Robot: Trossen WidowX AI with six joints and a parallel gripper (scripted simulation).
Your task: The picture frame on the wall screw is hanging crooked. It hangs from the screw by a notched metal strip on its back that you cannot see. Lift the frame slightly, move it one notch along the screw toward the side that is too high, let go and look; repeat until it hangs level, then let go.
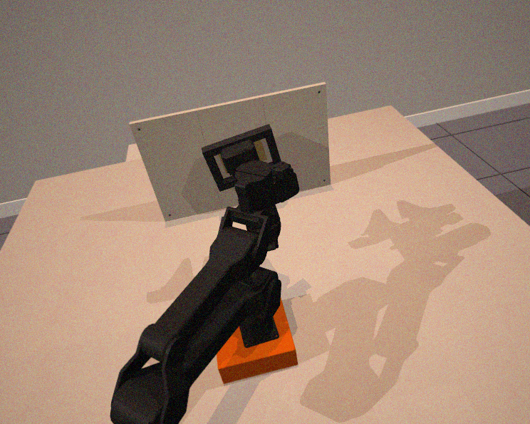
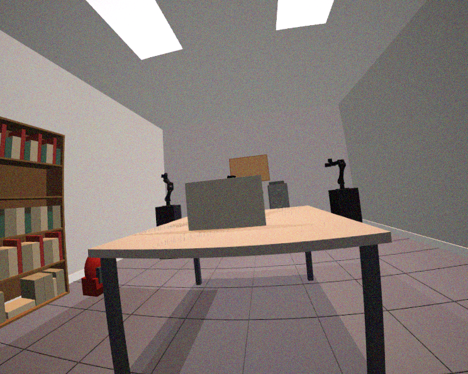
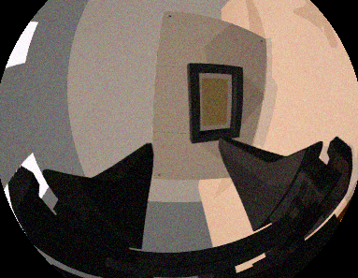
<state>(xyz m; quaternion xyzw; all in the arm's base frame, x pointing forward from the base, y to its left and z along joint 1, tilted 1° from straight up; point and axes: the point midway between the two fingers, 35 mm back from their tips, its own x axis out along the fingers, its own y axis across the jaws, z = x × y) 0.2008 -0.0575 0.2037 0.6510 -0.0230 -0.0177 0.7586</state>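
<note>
Now: gripper tip 20 cm short of the picture frame, 2 cm to the left of it and 9 cm above it. The rest, counted from my gripper tip: wall board 21 cm ahead, 1 cm to the right, 10 cm below.
</note>
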